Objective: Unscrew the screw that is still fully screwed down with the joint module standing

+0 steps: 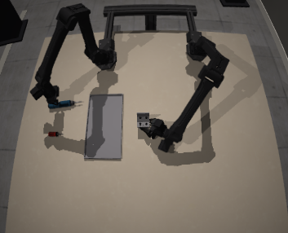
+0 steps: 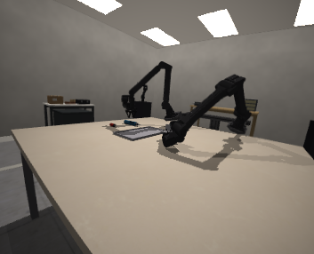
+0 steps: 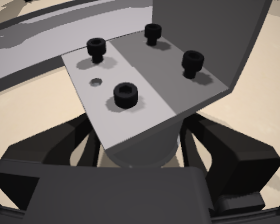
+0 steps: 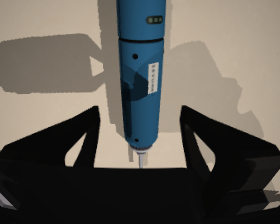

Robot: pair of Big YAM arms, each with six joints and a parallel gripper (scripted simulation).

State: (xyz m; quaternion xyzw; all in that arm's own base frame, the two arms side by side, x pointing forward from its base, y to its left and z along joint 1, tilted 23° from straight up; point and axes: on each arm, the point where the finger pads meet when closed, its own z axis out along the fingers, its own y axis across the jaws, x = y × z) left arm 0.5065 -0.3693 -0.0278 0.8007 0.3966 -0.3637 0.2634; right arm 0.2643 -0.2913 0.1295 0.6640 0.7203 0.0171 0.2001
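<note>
My left gripper is now 10 mm below the joint module. From my left hand the other things lie so: grey bracket 50 mm above; then flat grey tray 30 mm behind, 240 mm to the right, 20 mm below; then red-handled tool 550 mm to the right, 10 mm below.
</note>
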